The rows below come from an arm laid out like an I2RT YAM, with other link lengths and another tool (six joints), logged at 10 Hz.
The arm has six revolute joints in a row. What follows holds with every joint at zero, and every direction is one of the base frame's.
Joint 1 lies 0.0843 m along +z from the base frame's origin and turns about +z.
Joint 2 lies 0.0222 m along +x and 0.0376 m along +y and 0.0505 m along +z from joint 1 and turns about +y.
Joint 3 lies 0.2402 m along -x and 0.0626 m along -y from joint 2 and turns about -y.
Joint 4 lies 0.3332 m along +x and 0.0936 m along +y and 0.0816 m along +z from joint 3 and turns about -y.
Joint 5 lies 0.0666 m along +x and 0.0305 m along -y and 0.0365 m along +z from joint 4 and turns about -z.
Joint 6 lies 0.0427 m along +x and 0.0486 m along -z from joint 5 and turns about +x.
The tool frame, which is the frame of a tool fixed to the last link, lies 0.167 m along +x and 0.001 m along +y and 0.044 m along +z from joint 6; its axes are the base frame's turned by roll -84.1, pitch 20.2 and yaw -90 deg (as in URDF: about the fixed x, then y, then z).
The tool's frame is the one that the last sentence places.
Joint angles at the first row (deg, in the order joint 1, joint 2, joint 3, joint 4, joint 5, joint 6):
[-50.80, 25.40, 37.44, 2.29, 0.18, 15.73]
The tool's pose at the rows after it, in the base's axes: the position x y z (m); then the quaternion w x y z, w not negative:
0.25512 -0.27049 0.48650 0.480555 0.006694 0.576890 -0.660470
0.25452 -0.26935 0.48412 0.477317 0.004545 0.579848 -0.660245
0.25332 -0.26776 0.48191 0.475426 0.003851 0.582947 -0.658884
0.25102 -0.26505 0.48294 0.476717 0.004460 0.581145 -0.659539
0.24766 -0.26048 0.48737 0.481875 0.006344 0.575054 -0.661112
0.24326 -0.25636 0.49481 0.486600 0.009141 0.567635 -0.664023
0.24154 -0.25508 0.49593 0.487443 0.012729 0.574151 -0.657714
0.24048 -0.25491 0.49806 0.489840 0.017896 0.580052 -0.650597
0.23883 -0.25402 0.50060 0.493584 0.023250 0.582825 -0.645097
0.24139 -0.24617 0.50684 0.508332 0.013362 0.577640 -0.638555
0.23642 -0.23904 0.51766 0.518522 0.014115 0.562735 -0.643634
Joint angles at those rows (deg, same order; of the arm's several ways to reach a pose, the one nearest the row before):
[-50.80, 24.61, 37.09, 2.29, 0.18, 15.38]
[-50.80, 23.99, 36.83, 1.50, 0.17, 15.03]
[-50.80, 23.21, 36.57, 0.53, 0.17, 14.94]
[-50.80, 22.33, 36.30, 0.18, 0.18, 15.03]
[-50.71, 21.27, 36.12, 0.18, 0.18, 15.38]
[-50.80, 20.57, 36.47, 0.18, 0.18, 15.73]
[-50.80, 20.39, 37.43, -1.84, 0.18, 16.43]
[-50.80, 20.74, 38.67, -3.51, 0.18, 17.40]
[-50.80, 20.83, 39.55, -4.66, 0.17, 18.37]
[-50.80, 20.39, 39.99, -4.75, -1.84, 18.98]
[-50.80, 19.43, 40.08, -3.70, -2.11, 19.42]

